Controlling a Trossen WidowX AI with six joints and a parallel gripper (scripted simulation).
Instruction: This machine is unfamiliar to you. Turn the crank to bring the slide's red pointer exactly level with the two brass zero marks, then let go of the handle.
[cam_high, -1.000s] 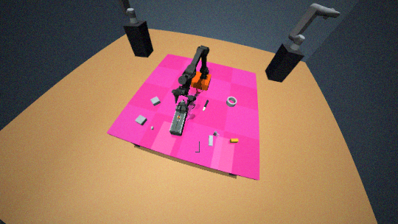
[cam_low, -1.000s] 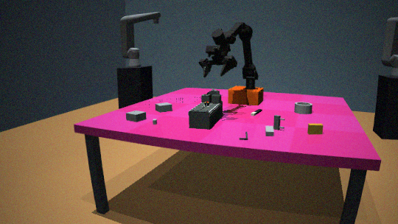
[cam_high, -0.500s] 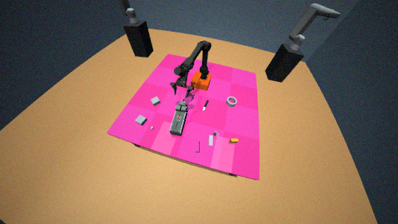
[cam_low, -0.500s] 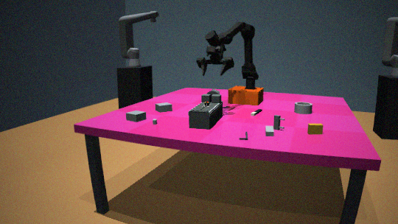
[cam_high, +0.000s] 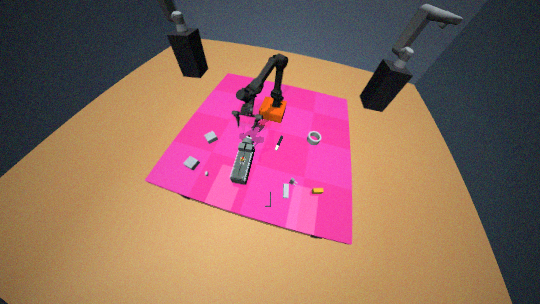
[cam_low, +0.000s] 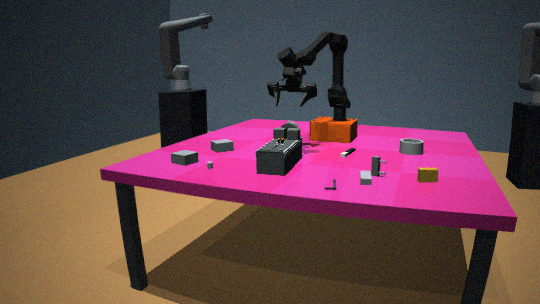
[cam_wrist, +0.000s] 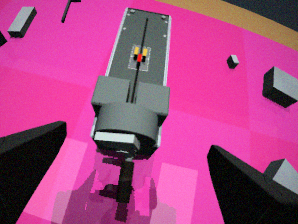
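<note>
Right now the dark crank handle is 12 cm below my gripper tip and 2 cm behind it. The rest, counted from my gripper tip: small cube 26 cm ahead, 20 cm to the right, 17 cm below; black-and-white stick 22 cm to the left, 18 cm below, 6 cm behind; red pointer 15 cm ahead, 10 cm below, 1 cm to the left.
</note>
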